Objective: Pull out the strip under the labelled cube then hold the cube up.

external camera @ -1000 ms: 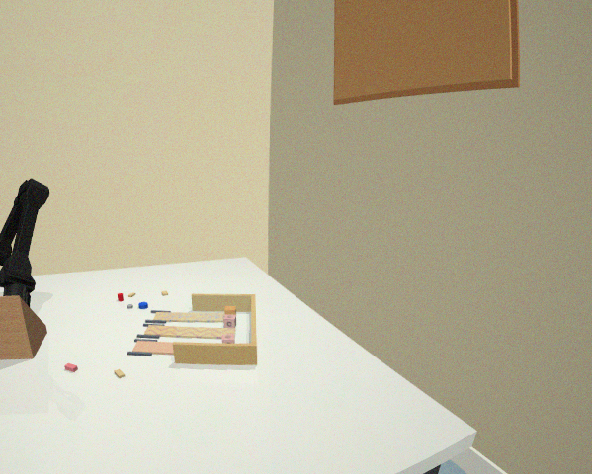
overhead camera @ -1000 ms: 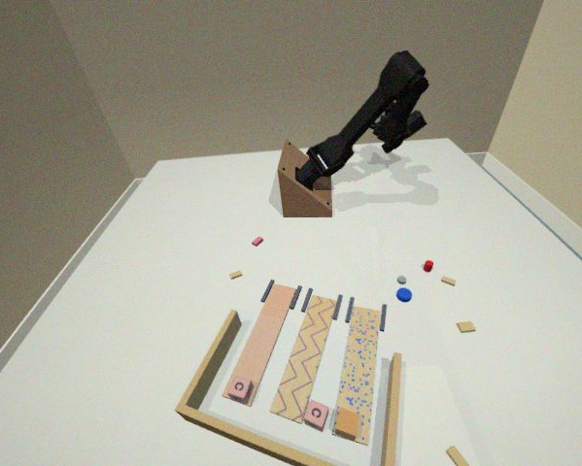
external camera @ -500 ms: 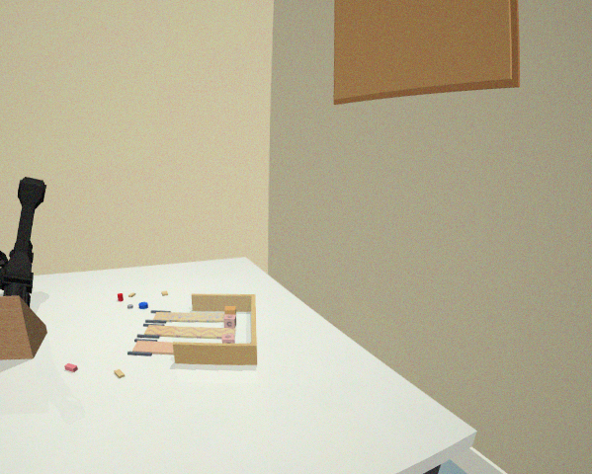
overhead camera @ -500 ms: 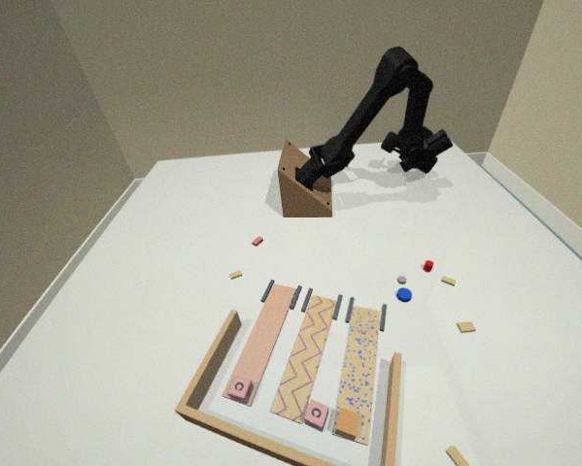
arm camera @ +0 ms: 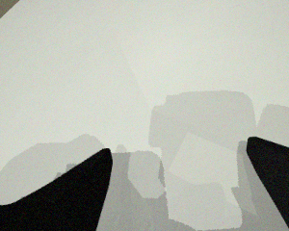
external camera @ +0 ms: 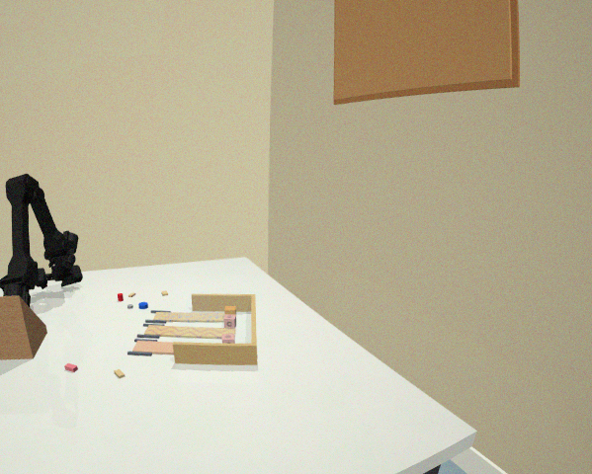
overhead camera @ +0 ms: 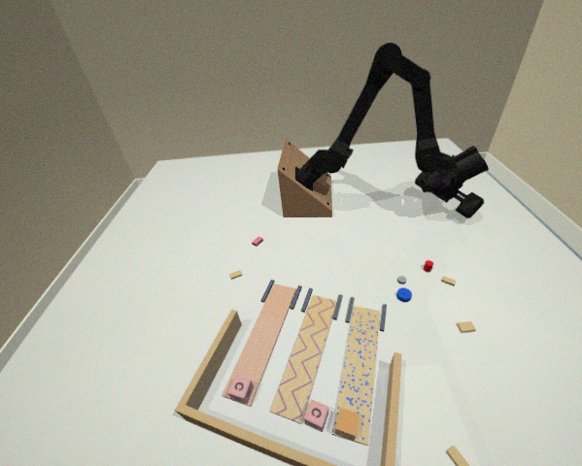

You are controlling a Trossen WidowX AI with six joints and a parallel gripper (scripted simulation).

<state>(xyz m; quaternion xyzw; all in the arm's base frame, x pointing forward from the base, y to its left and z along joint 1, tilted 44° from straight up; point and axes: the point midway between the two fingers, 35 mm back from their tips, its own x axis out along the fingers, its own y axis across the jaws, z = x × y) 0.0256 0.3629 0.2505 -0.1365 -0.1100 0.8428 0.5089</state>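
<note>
The red peg is 27 cm ahead of my gripper tip and 17 cm to the right of it. From my gripper tip the other things lie so: grey disc: 30 cm ahead, 24 cm to the right, 1 cm below; then peach strip: 55 cm to the right, 43 cm ahead, 1 cm below; then blue disc: 35 cm ahead, 25 cm to the right.
</note>
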